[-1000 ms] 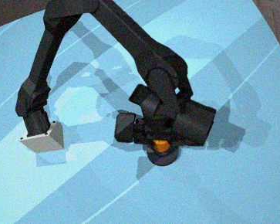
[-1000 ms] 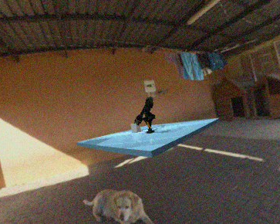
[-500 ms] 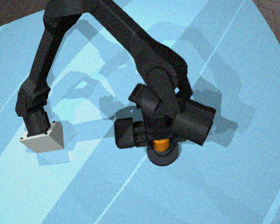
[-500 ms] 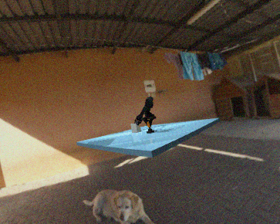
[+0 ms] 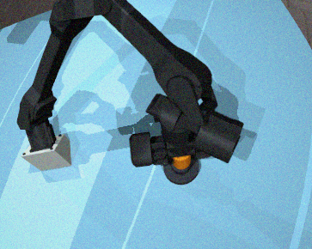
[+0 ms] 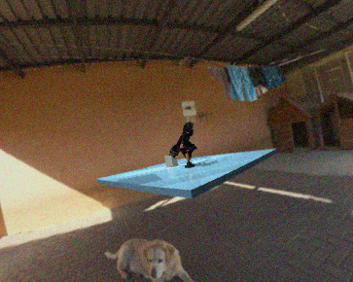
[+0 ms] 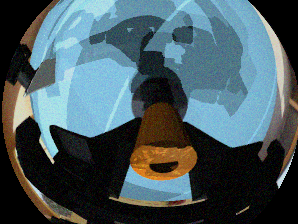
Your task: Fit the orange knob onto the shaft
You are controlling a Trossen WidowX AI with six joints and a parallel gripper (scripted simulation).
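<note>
Right now the orange knob is 20 mm above my gripper tip. Round my gripper tip: dark round pedestal (40 mm below).
</note>
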